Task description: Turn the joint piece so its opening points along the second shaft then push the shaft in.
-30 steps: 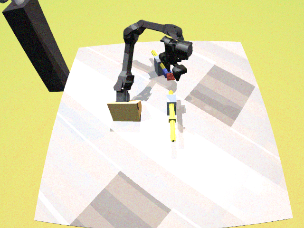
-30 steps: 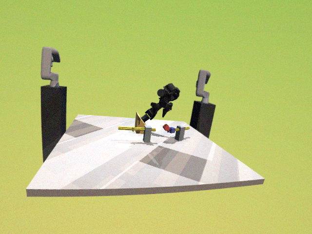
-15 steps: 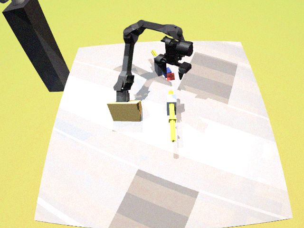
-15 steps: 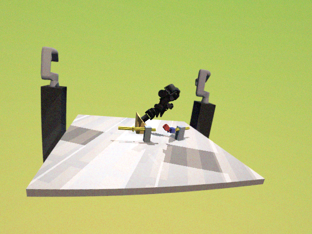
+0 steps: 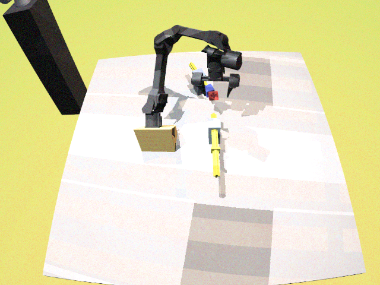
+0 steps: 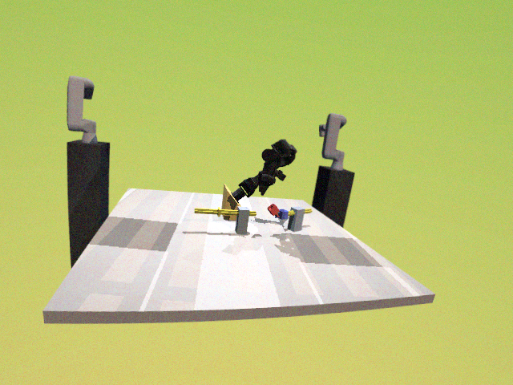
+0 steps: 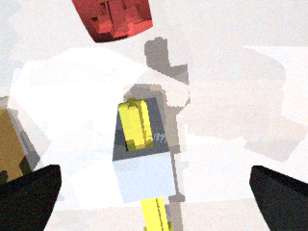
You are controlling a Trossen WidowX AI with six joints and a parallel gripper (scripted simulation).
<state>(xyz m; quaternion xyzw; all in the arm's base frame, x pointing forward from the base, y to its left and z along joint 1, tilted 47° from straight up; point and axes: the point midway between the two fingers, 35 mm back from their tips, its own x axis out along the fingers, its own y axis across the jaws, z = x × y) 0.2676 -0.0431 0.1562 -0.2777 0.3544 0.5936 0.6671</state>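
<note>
Now: gripper tip 8 cm to the right of the red square joint piece, 8 cm above it and 1 cm past it.
</note>
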